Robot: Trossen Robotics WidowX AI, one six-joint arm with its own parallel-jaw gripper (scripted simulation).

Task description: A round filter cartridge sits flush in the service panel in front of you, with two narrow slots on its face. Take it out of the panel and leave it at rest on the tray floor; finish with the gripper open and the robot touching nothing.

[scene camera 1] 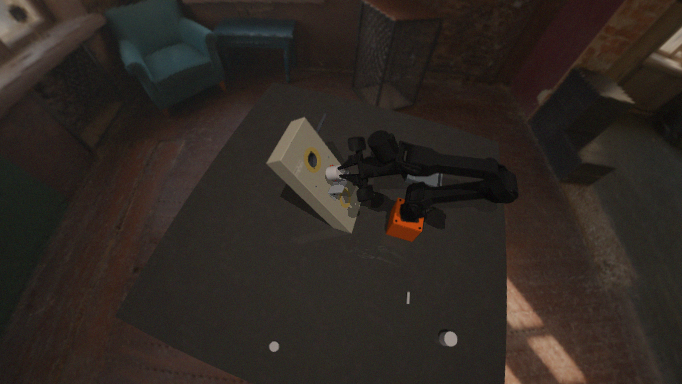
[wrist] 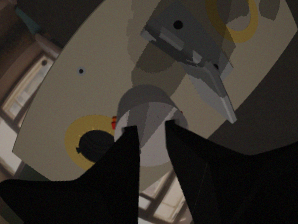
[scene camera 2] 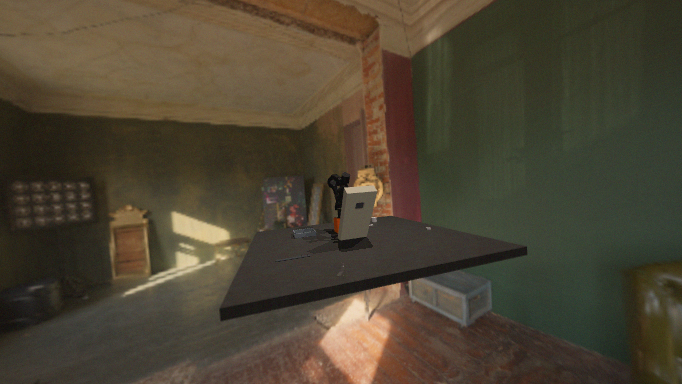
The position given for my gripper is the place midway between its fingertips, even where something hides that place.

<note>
I see my gripper [scene camera 1: 337,172] and a beige service panel [scene camera 1: 301,158].
My gripper also shows in the wrist view [wrist: 150,129]. The beige service panel is seen too in the wrist view [wrist: 66,129] and in scene camera 2 [scene camera 2: 358,202].
</note>
